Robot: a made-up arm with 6 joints.
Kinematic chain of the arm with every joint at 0, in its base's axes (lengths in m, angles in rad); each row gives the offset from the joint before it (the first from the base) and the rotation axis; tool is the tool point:
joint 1: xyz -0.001 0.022 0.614 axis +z
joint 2: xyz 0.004 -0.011 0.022 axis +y
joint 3: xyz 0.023 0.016 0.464 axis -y
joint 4: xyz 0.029 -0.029 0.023 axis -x
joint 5: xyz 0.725 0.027 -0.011 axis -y
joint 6: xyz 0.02 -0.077 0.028 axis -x
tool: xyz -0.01 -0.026 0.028
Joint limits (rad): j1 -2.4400..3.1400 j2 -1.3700..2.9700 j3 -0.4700..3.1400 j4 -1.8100..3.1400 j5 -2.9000..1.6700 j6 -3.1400..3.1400
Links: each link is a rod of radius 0.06 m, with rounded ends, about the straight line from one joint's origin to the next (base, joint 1, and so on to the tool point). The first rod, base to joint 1, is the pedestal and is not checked.
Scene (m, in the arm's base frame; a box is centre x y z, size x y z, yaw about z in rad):
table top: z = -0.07
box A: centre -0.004 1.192 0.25 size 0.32 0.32 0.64 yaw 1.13
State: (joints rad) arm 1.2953 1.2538 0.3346 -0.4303 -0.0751 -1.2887
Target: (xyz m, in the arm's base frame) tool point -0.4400 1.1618 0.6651
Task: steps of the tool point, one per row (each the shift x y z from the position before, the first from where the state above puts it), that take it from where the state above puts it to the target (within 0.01 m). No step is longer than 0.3 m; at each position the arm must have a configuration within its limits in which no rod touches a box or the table.
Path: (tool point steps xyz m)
1: -0.0052 0.0990 0.1913
2: -0.0216 0.0650 0.2170
3: -0.0350 0.0202 0.2370
4: -0.0447 -0.0347 0.2458
5: -0.1430 0.0927 -0.0937
6: -0.1636 0.0587 -0.0948
7: -0.1794 0.0196 -0.0919
8: -0.1890 -0.0249 -0.0884

